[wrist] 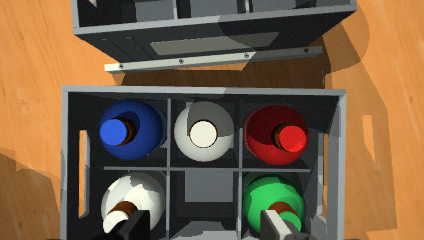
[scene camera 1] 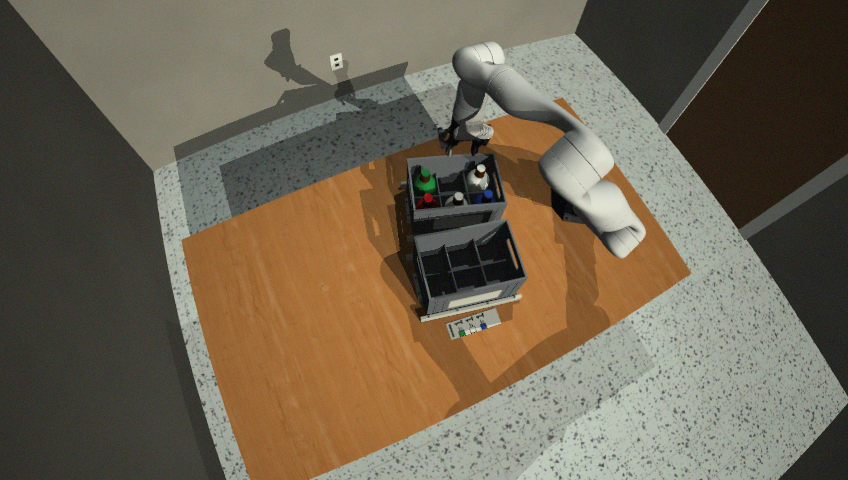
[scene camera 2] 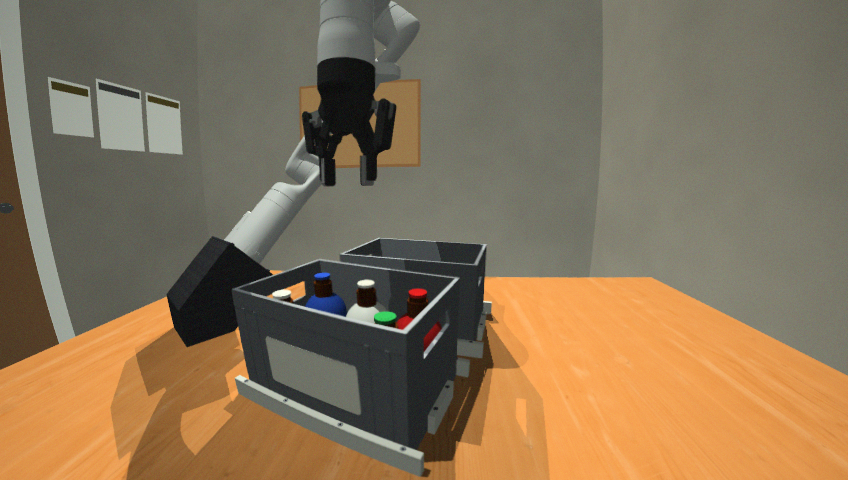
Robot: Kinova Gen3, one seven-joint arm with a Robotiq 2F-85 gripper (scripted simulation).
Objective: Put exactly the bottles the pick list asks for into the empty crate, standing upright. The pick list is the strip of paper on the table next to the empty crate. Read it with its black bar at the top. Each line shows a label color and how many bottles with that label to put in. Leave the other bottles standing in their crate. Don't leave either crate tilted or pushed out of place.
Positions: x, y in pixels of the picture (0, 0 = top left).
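I see a crate in scene camera 1, in the wrist view and in scene camera 2 (379, 379). On the crate, (wrist: 198, 193) and (scene camera 1: 451, 193) are the same spot. I also see a crate in scene camera 1, in the wrist view and in scene camera 2 (463, 260). On the crate, (scene camera 1: 438, 253) and (wrist: 254, 49) are the same spot.
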